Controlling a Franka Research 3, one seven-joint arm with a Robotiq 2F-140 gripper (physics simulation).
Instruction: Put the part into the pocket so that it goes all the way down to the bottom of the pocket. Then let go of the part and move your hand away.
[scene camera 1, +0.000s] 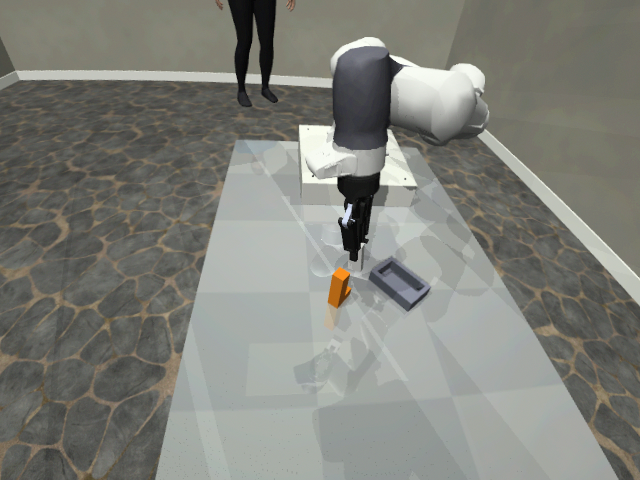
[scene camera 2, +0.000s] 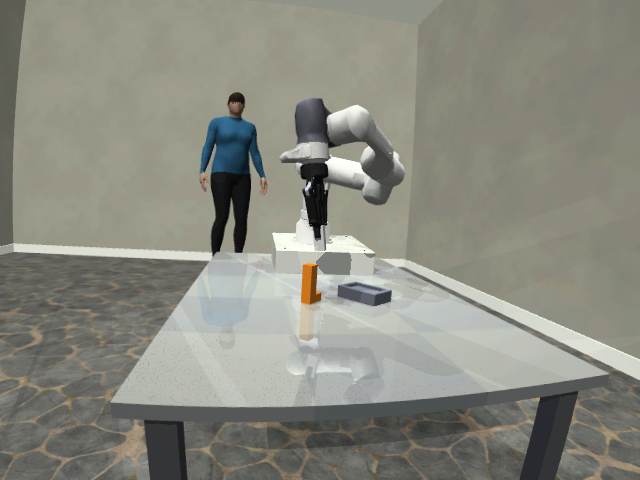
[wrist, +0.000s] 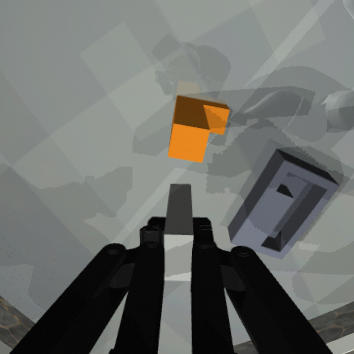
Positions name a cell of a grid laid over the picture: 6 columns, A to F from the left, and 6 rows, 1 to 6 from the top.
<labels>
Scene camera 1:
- my gripper: D4
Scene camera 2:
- my gripper: D4
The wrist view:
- my gripper: D4
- orange L-shaped part: D3, on the table
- grey pocket block: E4
</labels>
